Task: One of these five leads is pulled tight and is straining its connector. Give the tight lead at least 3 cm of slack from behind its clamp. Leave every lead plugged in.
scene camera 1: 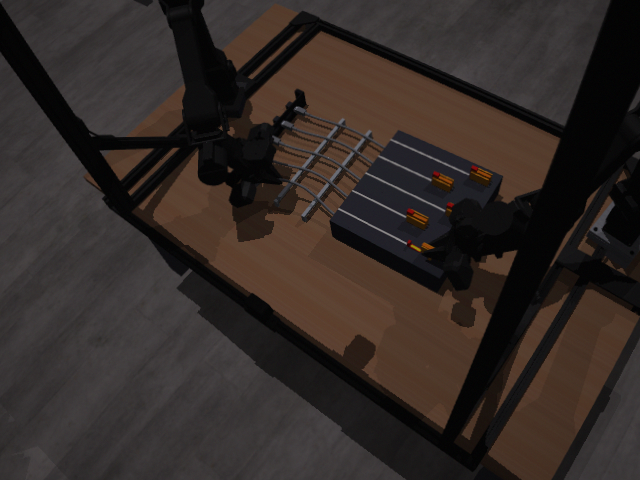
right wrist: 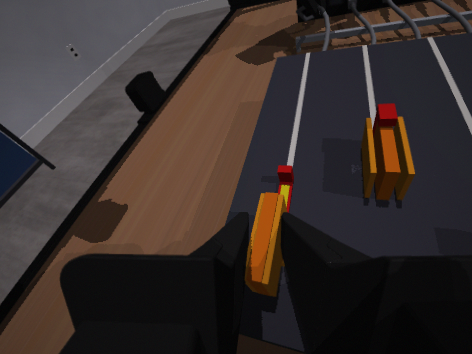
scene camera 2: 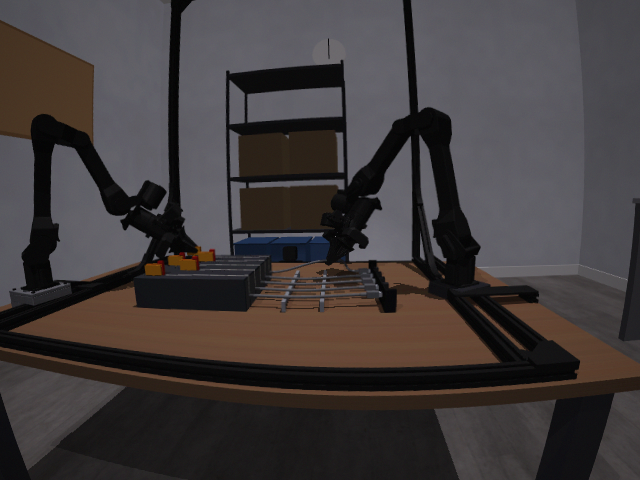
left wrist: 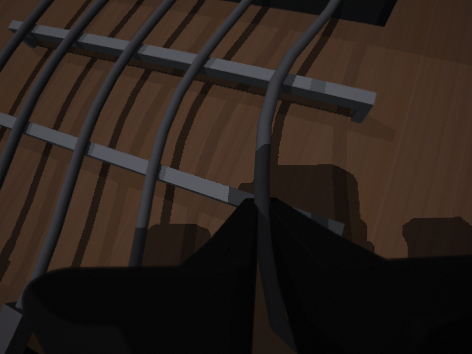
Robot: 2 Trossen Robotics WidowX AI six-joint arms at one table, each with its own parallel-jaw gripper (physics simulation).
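Frame: origin at the left arm's base, x right, y back, z down, level; millimetres.
Seen in the pictures: left gripper, fingertip midpoint: (scene camera 1: 281, 182) (right wrist: 321, 16) (scene camera 2: 326, 264) (left wrist: 259, 208); right gripper, fingertip midpoint: (scene camera 1: 425, 250) (right wrist: 263, 221) (scene camera 2: 198, 250); left arm's base, origin of the base link: (scene camera 1: 224, 95) (scene camera 2: 459, 282); right arm's base, origin of the base link: (scene camera 1: 623, 227) (scene camera 2: 40, 286).
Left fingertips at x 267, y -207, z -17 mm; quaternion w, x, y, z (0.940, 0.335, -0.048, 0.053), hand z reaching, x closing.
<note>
Pixels of each thing's middle, then the offset from my left fingertips to it. "pt": a spot on its surface instead.
- black connector strip, surface spot: (scene camera 2: 388, 299) (scene camera 1: 302, 95) pt dx -275, dy +4, dz +17 mm
- outermost lead, surface spot: (left wrist: 265, 125) pt dx +7, dy -31, dz -12 mm
- orange clamp, surface spot: (right wrist: 264, 240) pt dx +164, dy -336, dz -53 mm
- yellow piece, surface spot: (right wrist: 285, 192) (scene camera 1: 413, 246) pt dx +146, dy -297, dz -25 mm
Five grey leads run from plugs at a black connector strip (scene camera 1: 299, 98) (scene camera 2: 388, 299) over two rails to a dark box (scene camera 1: 385, 218) (scene camera 2: 191, 293). My left gripper (scene camera 1: 280, 180) (scene camera 2: 329, 262) (left wrist: 259, 208) is shut on the outermost lead (scene camera 2: 299, 267) (left wrist: 265, 125), which rises to the fingertips and bends there; its plug is hidden in scene camera 1. My right gripper (scene camera 1: 428, 252) (right wrist: 263, 221) is shut on the orange clamp (right wrist: 264, 240) at that lead's line on the box. The clamp stands off to one side of a red and yellow piece (scene camera 1: 413, 247) (right wrist: 285, 192).
Other orange clamps with red ends, such as one clamp (scene camera 1: 417, 219) (right wrist: 387, 155) beside my right gripper, stand on the box. The silver rails (left wrist: 235, 69) cross under the leads. A black frame (scene camera 2: 258, 373) edges the table. A shelf unit (scene camera 2: 286, 125) stands behind.
</note>
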